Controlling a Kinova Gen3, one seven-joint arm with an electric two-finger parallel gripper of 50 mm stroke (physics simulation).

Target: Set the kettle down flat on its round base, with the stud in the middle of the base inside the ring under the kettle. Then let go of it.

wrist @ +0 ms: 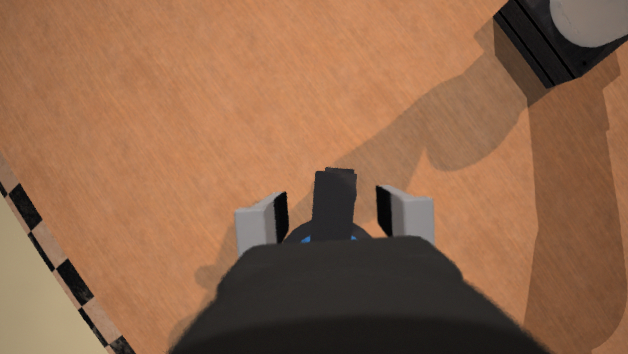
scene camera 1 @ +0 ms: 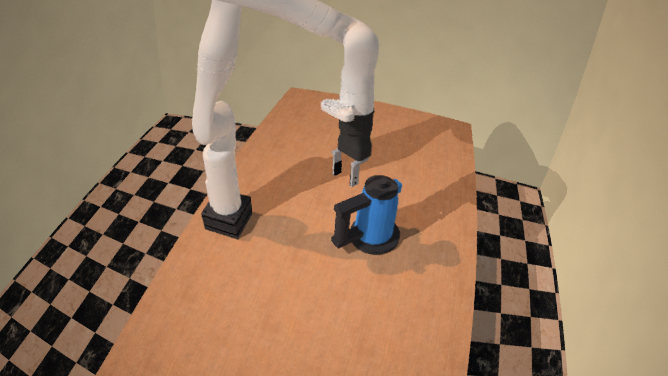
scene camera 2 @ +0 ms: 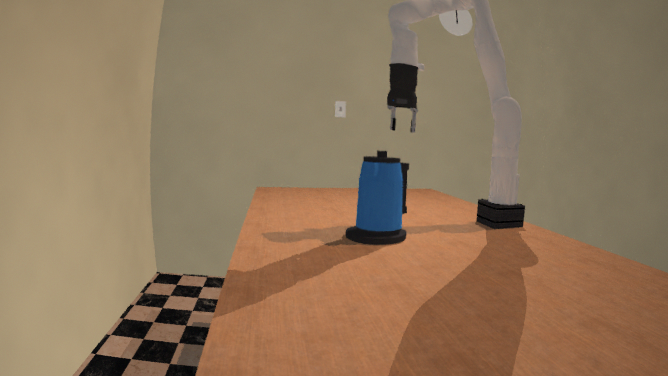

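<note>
The blue kettle (scene camera 1: 377,220) (scene camera 2: 380,197) stands upright on its black round base (scene camera 1: 377,247) (scene camera 2: 376,237), which lies flat on the table. Its black lid is on top, and its black handle (scene camera 1: 342,222) (scene camera 2: 405,187) (wrist: 334,205) points toward the arm's mount. The kettle's underside appears level with the base in scene camera 2. The stud and the ring are hidden under the kettle. My gripper (scene camera 1: 345,172) (scene camera 2: 403,128) (wrist: 332,207) is open and empty, apart from the kettle. It hangs above the handle, which shows below and between the fingers in the wrist view.
The arm's black mount (scene camera 1: 226,220) (scene camera 2: 500,214) (wrist: 540,45) stands on the wooden table (scene camera 1: 280,310) (scene camera 2: 310,310) (wrist: 150,100), on the handle's side of the kettle. A checkered floor (scene camera 1: 75,270) (scene camera 2: 165,315) shows past the table edges, with walls behind.
</note>
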